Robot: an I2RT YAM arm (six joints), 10 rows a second.
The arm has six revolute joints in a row. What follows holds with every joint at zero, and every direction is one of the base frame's.
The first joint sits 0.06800 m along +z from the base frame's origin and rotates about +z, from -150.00 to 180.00 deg.
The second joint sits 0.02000 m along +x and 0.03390 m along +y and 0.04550 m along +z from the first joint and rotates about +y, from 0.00 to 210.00 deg.
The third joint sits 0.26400 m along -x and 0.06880 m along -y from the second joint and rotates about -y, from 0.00 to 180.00 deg.
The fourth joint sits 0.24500 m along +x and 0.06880 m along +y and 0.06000 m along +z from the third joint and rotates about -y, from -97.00 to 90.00 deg.
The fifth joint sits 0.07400 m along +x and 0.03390 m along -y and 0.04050 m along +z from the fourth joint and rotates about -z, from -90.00 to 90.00 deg.
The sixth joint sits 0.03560 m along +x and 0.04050 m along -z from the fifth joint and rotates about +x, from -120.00 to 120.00 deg.
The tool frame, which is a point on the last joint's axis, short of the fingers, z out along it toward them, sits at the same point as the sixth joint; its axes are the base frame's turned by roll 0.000, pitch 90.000 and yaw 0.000 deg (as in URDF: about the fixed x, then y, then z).
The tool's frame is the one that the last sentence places.
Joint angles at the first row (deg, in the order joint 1, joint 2, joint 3, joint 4, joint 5, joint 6):
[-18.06 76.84 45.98 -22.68 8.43 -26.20]
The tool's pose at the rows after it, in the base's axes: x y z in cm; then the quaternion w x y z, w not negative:
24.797, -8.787, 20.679, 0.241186, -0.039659, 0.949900, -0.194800
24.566, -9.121, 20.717, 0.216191, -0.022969, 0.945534, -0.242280
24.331, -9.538, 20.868, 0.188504, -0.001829, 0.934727, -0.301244
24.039, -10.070, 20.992, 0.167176, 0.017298, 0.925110, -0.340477
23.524, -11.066, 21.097, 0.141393, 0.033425, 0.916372, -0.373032
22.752, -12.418, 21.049, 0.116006, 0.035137, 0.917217, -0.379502
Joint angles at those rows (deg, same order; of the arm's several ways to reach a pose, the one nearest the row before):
[-18.06 76.84 45.98 -24.45 10.77 -26.22]
[-18.07 76.84 45.98 -24.84 17.21 -26.20]
[-18.09 76.84 45.98 -24.80 25.15 -26.20]
[-18.76 76.84 45.98 -24.82 30.41 -26.22]
[-20.75 76.84 45.98 -24.86 34.41 -27.49]
[-24.16 76.84 45.98 -25.36 34.50 -30.55]

